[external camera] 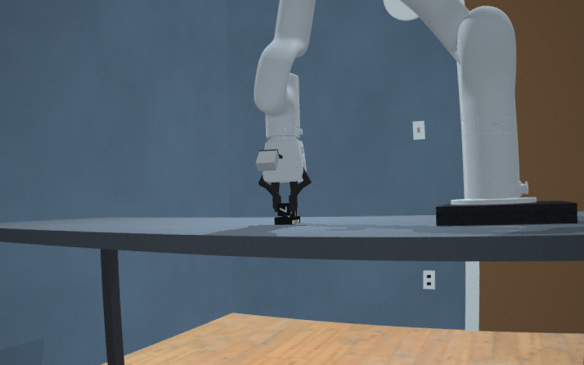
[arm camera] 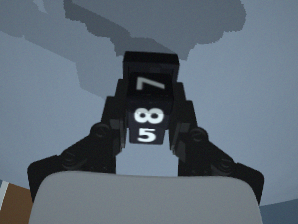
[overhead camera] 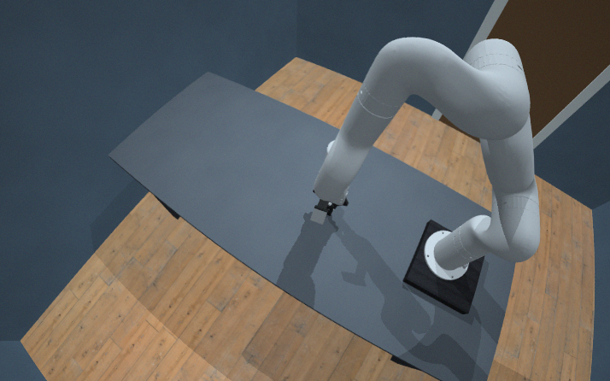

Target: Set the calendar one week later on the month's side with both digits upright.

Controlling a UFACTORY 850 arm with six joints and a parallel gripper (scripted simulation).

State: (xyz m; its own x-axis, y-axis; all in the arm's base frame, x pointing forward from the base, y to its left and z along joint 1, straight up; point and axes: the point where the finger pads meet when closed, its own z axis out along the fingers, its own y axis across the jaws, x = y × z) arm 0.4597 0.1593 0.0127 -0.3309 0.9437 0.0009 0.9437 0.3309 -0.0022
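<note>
Right now the black tray is 40 mm below my hand and 20 mm to the right of it. Round my hand: calendar cube: 10 mm below.
</note>
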